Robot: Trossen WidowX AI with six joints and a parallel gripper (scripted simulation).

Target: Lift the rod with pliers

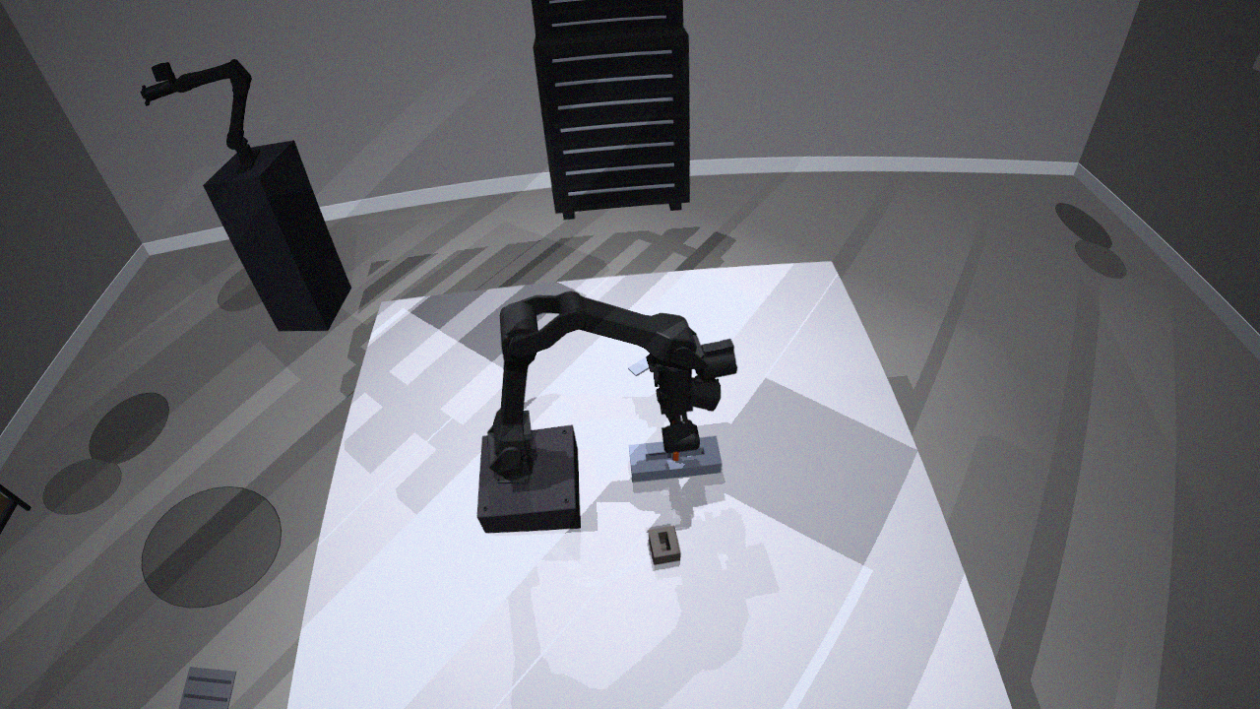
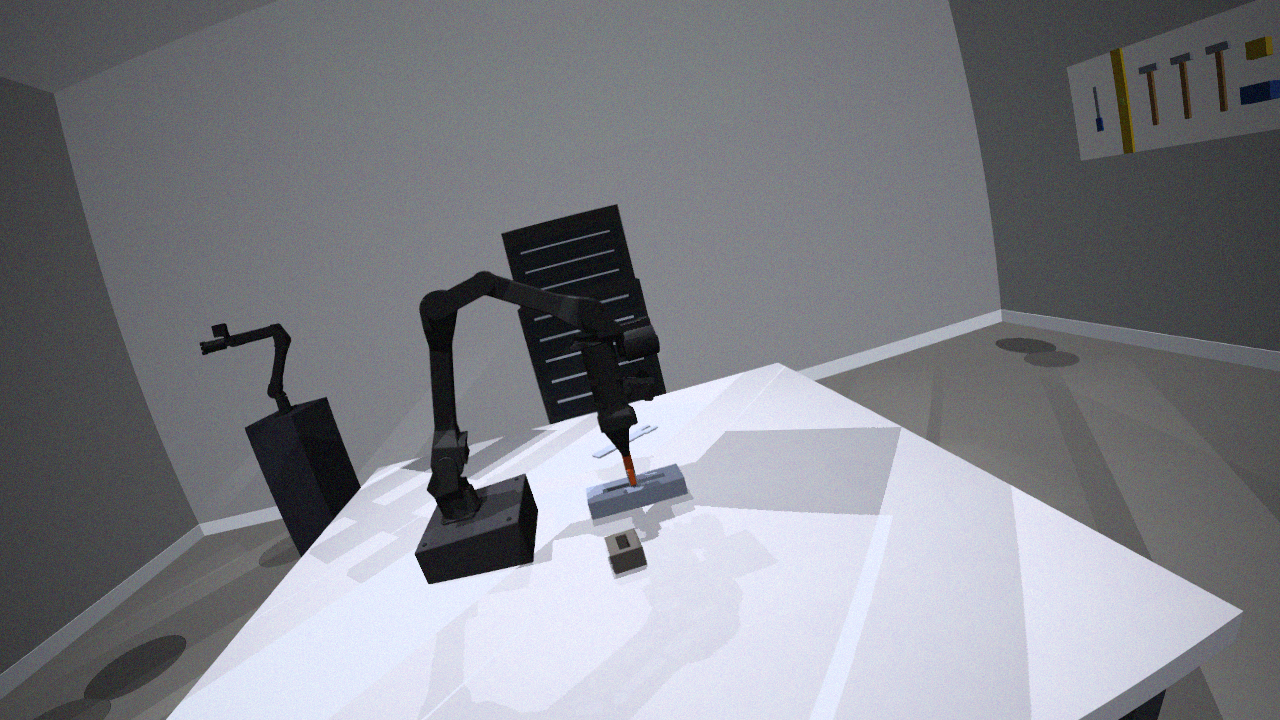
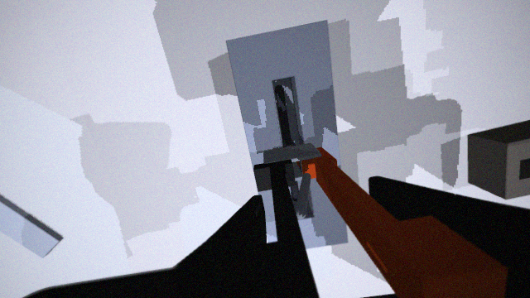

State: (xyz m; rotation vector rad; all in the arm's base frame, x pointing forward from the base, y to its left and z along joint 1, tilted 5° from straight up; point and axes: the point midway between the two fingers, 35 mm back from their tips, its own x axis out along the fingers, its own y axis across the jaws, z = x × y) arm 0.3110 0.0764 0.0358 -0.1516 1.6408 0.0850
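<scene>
Right now the channel block is 80 mm below my gripper tip. Also, from my gripper tip: thin grey plate: 10 mm behind, 330 mm to the left, 100 mm below; then tan holster: 10 mm behind, 200 mm to the right, 90 mm below.
</scene>
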